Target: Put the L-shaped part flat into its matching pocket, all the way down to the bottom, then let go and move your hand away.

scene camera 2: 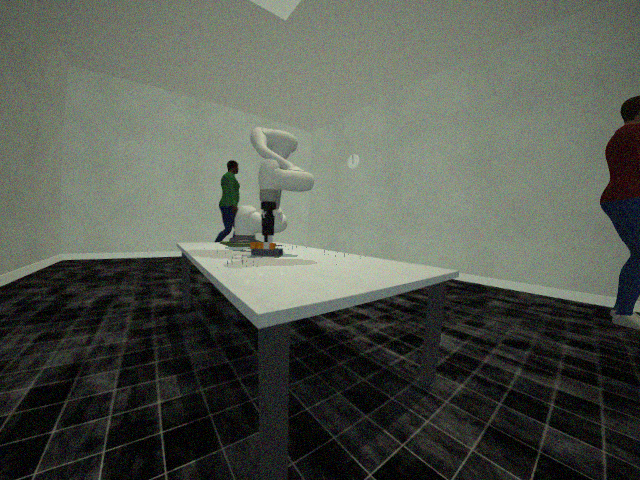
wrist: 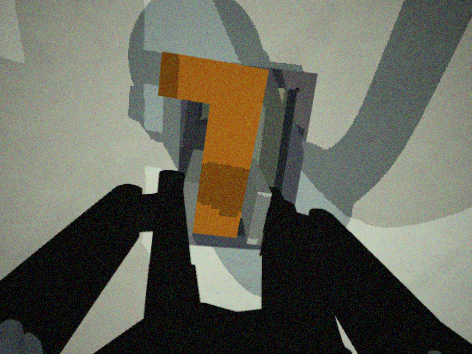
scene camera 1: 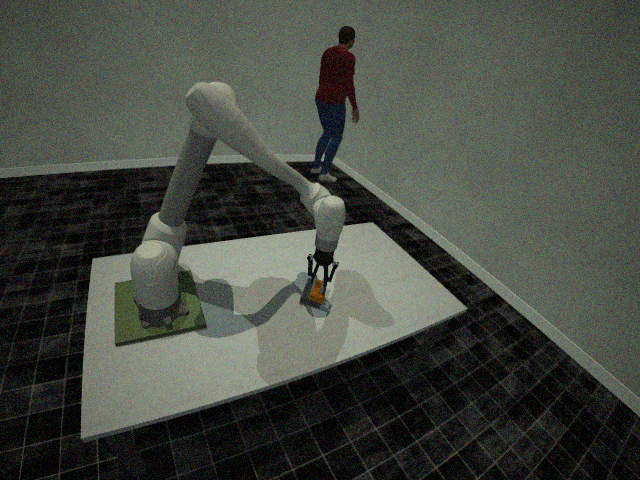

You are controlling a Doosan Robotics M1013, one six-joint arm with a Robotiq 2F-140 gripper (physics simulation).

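Places are measured from the arm's base along level axes (x left, y back, z up), in metres.
Where they show: gripper, fingertip midpoint: (scene camera 2: 268, 249) (wrist: 221, 173) (scene camera 1: 317, 290); arm's base, link origin: (scene camera 2: 244, 242) (scene camera 1: 160, 305).
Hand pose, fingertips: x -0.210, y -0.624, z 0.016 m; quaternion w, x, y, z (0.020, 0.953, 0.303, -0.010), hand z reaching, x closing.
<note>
Things, the pixels of their centre, and the offset from my fingertips. Level surfaces: height alone.
- orange L-shaped part, body centre: (wrist: 204, 148) (scene camera 1: 320, 291) (scene camera 2: 263, 245) dx -0.024, dy +0.009, dz +0.016 m
- dark grey pocket block, body centre: (wrist: 239, 159) (scene camera 1: 313, 293) (scene camera 2: 267, 252) dx +0.006, dy +0.014, dz -0.017 m
- white table, surface height: dz -0.036 m
The orange L-shaped part (scene camera 1: 316, 296) (scene camera 2: 256, 245) (wrist: 232, 120) lies across the top of the dark grey pocket block (scene camera 2: 266, 253) (wrist: 306, 100). In the wrist view its short arm sticks out past the block's left wall, and its long arm runs down over the opening, with open pocket showing to its right. The part looks higher than the pocket floor. My gripper (scene camera 1: 318, 290) (scene camera 2: 268, 240) (wrist: 221, 173) points down and is shut on the lower end of the long arm, one grey pad on each side. The pads hide part of the block's lower walls.
The block stands on a white table (scene camera 1: 423, 304) (scene camera 2: 361, 284). The arm's base stands on a green plate (scene camera 1: 124, 315) at the table's left part in scene camera 1. A person in red (scene camera 1: 336, 77) (scene camera 2: 622, 165) and a person in green (scene camera 2: 229, 191) stand beyond the table.
</note>
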